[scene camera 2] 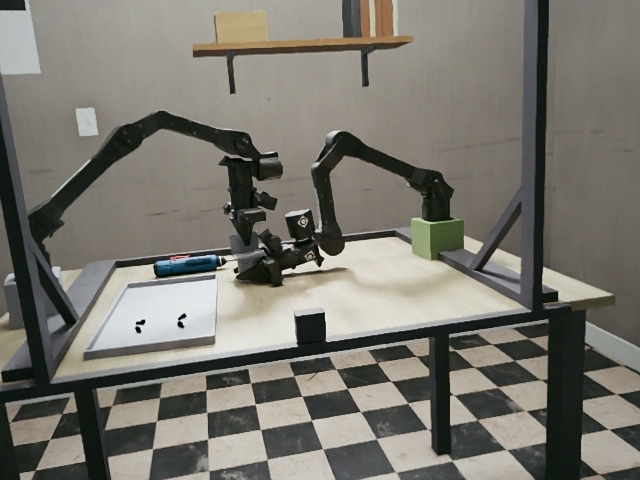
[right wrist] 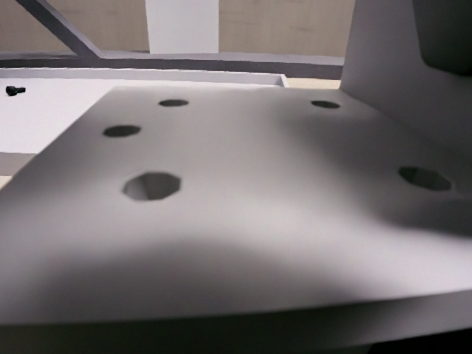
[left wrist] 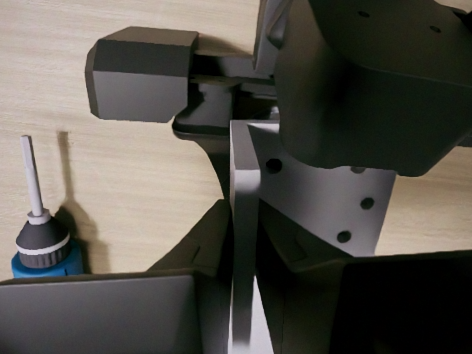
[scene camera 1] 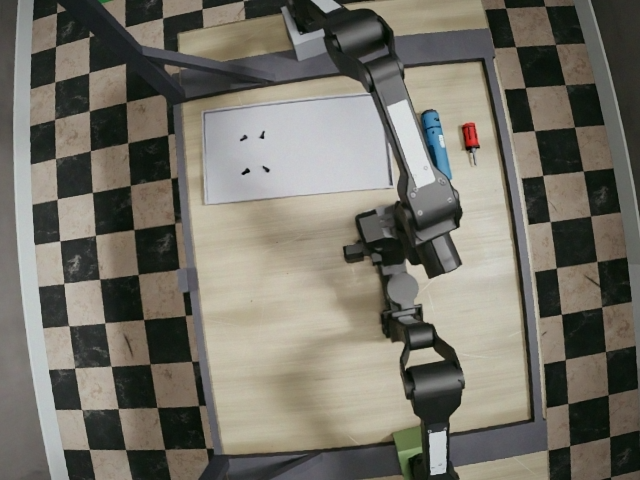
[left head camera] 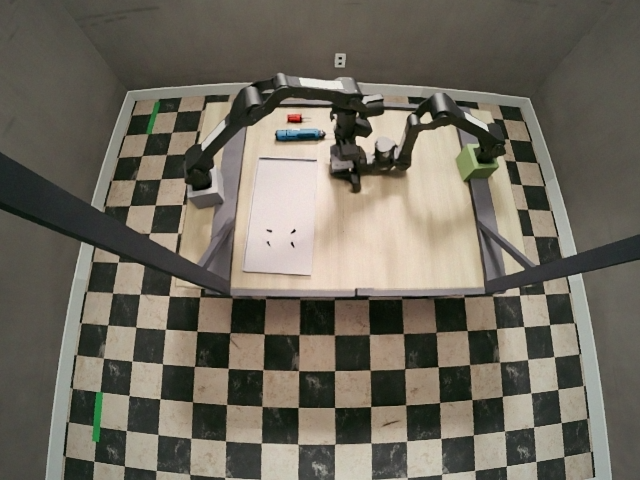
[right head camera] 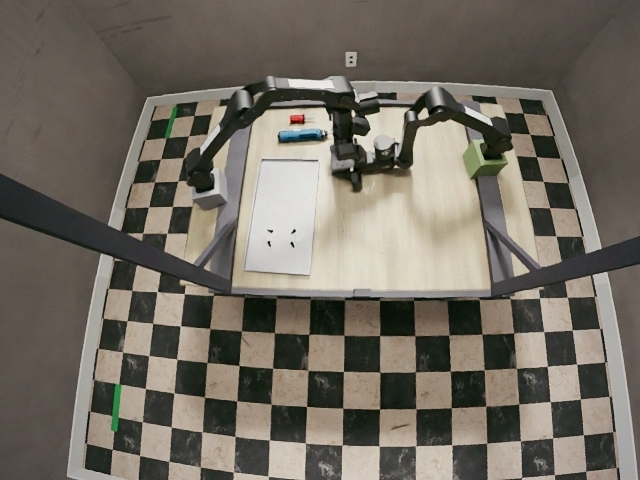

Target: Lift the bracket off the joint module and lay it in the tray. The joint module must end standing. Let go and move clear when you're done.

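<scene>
The grey L-shaped bracket [scene camera 2: 244,242] [left wrist: 320,205] [right wrist: 260,175] has a flat plate with holes and an upright flange. It sits over the joint module, which the bracket and arms mostly hide; I cannot tell whether they touch. My left gripper [left wrist: 238,208] [scene camera 2: 249,242] points down and is shut on the bracket's flange. My right gripper [scene camera 2: 255,273] lies low from the right, its fingers partly closed around the joint module beneath the plate; one fingertip shows beside the bracket in the left wrist view. The pale shallow tray [left head camera: 284,191] [right head camera: 284,191] [scene camera 1: 320,149] [scene camera 2: 173,294] lies on the left of the table.
Several black screws stand or lie in the tray's front half. A blue screwdriver [left head camera: 299,134] [scene camera 1: 436,144] [scene camera 2: 186,265] [left wrist: 47,270] and a red tool [left head camera: 294,118] [scene camera 1: 470,135] lie behind the tray. Table rails [left head camera: 418,291] and frame posts border the work area.
</scene>
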